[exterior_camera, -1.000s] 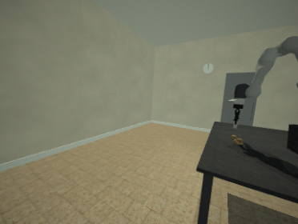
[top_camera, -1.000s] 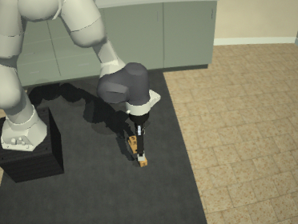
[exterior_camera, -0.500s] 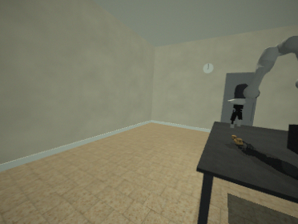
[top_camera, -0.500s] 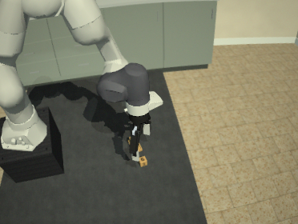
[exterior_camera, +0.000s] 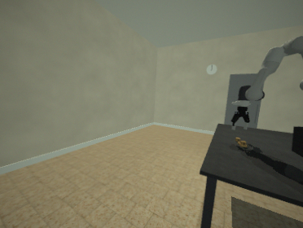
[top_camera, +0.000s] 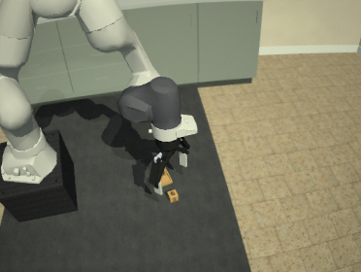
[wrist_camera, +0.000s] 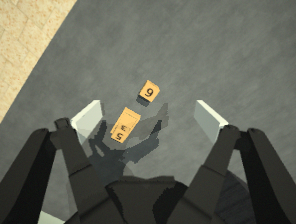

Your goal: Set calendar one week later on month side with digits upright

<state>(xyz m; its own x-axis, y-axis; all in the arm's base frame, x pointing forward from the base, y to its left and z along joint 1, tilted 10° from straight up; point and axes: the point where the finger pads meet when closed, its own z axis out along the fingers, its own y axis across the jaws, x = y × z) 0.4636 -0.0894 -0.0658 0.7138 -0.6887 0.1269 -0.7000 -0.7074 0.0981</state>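
Now: the orange calendar cube 11 cm below my hand. From my hand the other things lie so: orange calendar tray 12 cm below, 11 cm to the left, 2 cm behind.
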